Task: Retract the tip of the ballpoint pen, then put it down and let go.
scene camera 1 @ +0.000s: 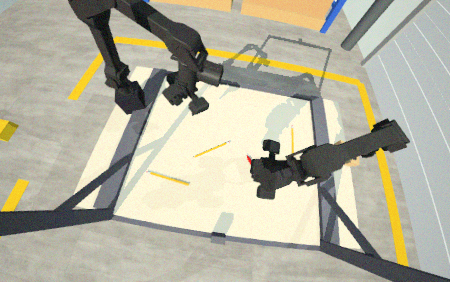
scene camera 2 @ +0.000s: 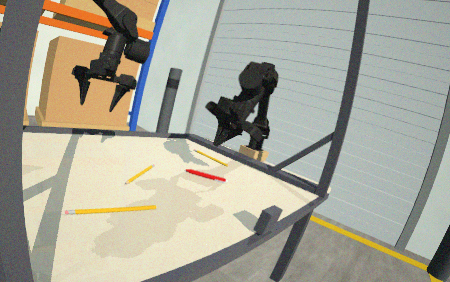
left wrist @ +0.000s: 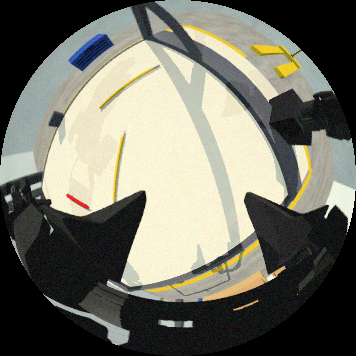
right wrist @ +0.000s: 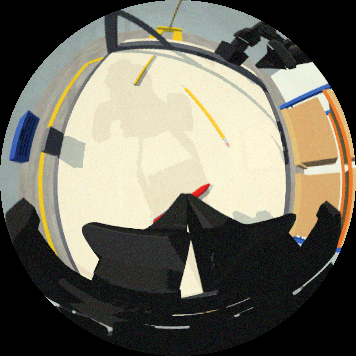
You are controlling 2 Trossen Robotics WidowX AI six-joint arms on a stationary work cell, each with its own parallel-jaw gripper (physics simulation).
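Frame: origin at the left arm's base, x left, y ahead, z down, level; centimetres.
Where they show: left gripper, fingertip midpoint: (scene camera 1: 186, 107) (scene camera 2: 95, 108) (left wrist: 198, 196) (right wrist: 259, 65); right gripper, fingertip midpoint: (scene camera 2: 214, 145) (left wrist: 50, 200) (right wrist: 184, 197); left arm's base, link origin: (scene camera 1: 126, 90) (left wrist: 303, 115) (right wrist: 235, 47); right arm's base, link origin: (scene camera 2: 254, 148).
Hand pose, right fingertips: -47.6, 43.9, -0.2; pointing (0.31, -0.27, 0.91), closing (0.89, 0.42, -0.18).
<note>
Things, the pixels of their centre, and the offset from my right fingertips, as dx, dy, dz. Level surfaces: height alone.
- red ballpoint pen, body centre: (right wrist: 181, 203) (scene camera 2: 205, 175) (left wrist: 76, 200) (scene camera 1: 253, 168) +1.4, +3.2, +10.3
- cream table, surface height: dz +10.9
- yellow pencil, body centre: (left wrist: 116, 170) (right wrist: 204, 110) (scene camera 2: 140, 173) (scene camera 1: 211, 149) +14.5, -12.7, +10.5
- second pencil, body centre: (scene camera 2: 113, 210) (left wrist: 127, 83) (right wrist: 145, 65) (scene camera 1: 167, 178) +6.8, -33.6, +10.5
- third pencil, body centre: (scene camera 2: 210, 157) (scene camera 1: 292, 142) +8.3, +26.9, +10.5
- dark block, body centre: (scene camera 2: 268, 219) (right wrist: 51, 141) (scene camera 1: 218, 237) (left wrist: 55, 118) -19.9, -19.0, +7.8
The red ballpoint pen (scene camera 1: 249, 159) (scene camera 2: 205, 175) (left wrist: 78, 201) (right wrist: 201, 190) lies flat on the cream table (scene camera 1: 175, 210) (scene camera 2: 65, 245). Its tip is too small to make out. My right gripper (scene camera 2: 217, 144) (right wrist: 184, 197) is shut with nothing between its fingers. It hangs above the table, apart from the pen, and its fingers hide the middle of the pen in the right wrist view. My left gripper (scene camera 1: 186, 101) (scene camera 2: 97, 107) (left wrist: 198, 196) is open and empty, high over the back left of the table in scene camera 2.
A yellow pencil (scene camera 1: 211, 149) (scene camera 2: 139, 174) (left wrist: 118, 167) (right wrist: 205, 115) lies mid-table. A second pencil (scene camera 1: 168, 178) (scene camera 2: 110, 210) (left wrist: 129, 85) (right wrist: 144, 71) and a third pencil (scene camera 1: 293, 140) (scene camera 2: 211, 158) lie either side. A dark block (scene camera 1: 218, 238) (scene camera 2: 268, 220) stands at the table's edge.
</note>
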